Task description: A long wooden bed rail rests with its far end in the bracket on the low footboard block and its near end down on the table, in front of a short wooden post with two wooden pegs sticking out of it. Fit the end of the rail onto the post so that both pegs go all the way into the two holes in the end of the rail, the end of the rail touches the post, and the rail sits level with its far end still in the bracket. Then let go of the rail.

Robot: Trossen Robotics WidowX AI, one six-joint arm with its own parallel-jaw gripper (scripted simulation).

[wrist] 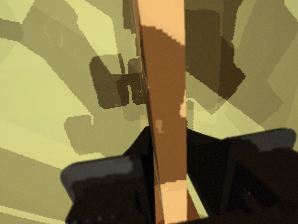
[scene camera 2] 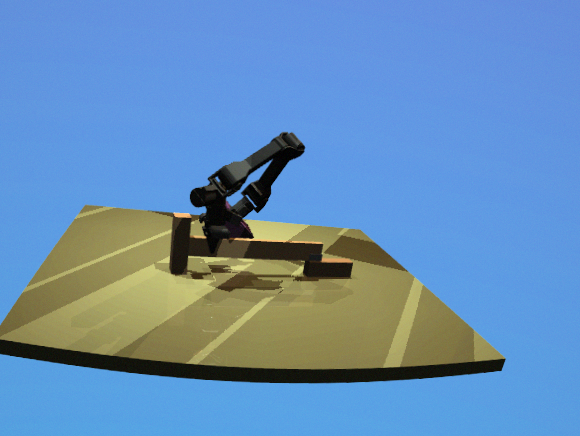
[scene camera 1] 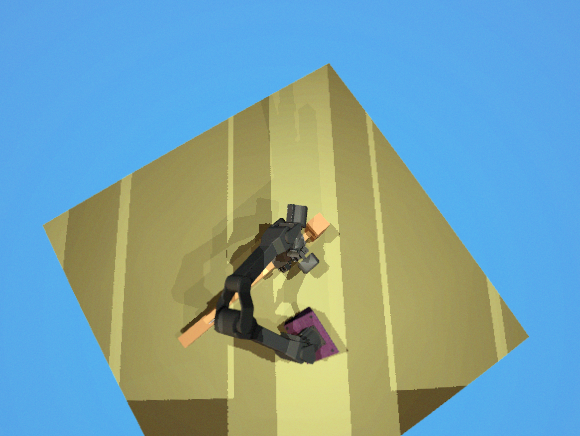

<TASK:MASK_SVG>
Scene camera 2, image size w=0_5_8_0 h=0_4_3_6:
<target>my gripper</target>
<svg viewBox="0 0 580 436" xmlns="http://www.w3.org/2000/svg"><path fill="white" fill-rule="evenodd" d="M226 204L206 206L207 212L199 216L199 222L205 222L205 226L202 226L202 229L207 238L211 253L214 253L220 239L230 239L231 232L226 226L221 225L225 225L226 221L238 227L242 220L242 217L237 214L237 210L234 208L231 210L227 209Z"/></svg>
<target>wooden bed rail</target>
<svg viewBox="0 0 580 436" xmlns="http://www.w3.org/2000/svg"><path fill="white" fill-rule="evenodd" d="M188 256L309 261L310 254L322 254L323 243L230 238L220 239L214 253L211 253L206 237L190 236Z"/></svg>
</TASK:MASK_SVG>
